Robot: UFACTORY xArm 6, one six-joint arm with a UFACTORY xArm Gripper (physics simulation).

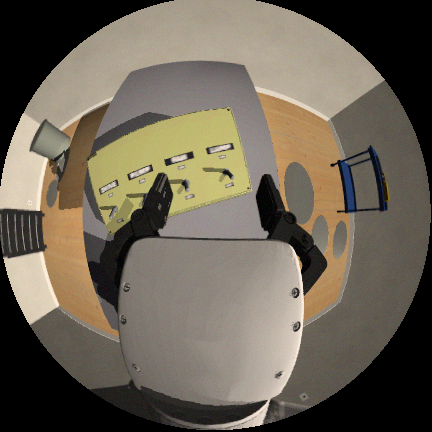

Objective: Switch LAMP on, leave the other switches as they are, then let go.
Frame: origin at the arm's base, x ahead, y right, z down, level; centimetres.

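Seen in the pictures: gripper, fingertip midpoint: [213, 182].
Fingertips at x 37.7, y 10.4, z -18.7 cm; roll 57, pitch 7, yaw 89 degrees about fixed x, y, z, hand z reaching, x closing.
Pixels of each thing's middle, then the offset from my fingertips to it. Level surfaces: height alone.
- yellow-green switch panel, body centre: [162, 170] dy -13.4, dx +10.7, dz +26.8 cm
- rightmost switch, body centre: [229, 173] dy +6.3, dx +8.9, dz +22.0 cm
- leftmost switch, body centre: [111, 212] dy -27.7, dx -3.0, dz +22.0 cm
- grey table, surface height: dz +32.5 cm
A yellow-green switch panel [165, 135] lies at an angle on the grey table. It carries several toggle switches in a row, each with a white name label above it; the lettering is too small to read, so I cannot tell which one is LAMP. The rightmost switch [228, 174] and the one to its left [186, 184] show clearly. The leftmost switch [113, 212] lies in shade, and another is partly hidden by the left finger. My gripper [213, 182] is wide open and empty, above the panel's near right part, with its right finger beyond the panel's right edge.
The grey table [200, 82] extends behind the panel. A blue-framed cart [348, 186] stands at the right and a grey-green bin [50, 138] at the left. A dark slatted rack [22, 212] is at the far left. Grey discs [299, 193] lie on the wooden floor.
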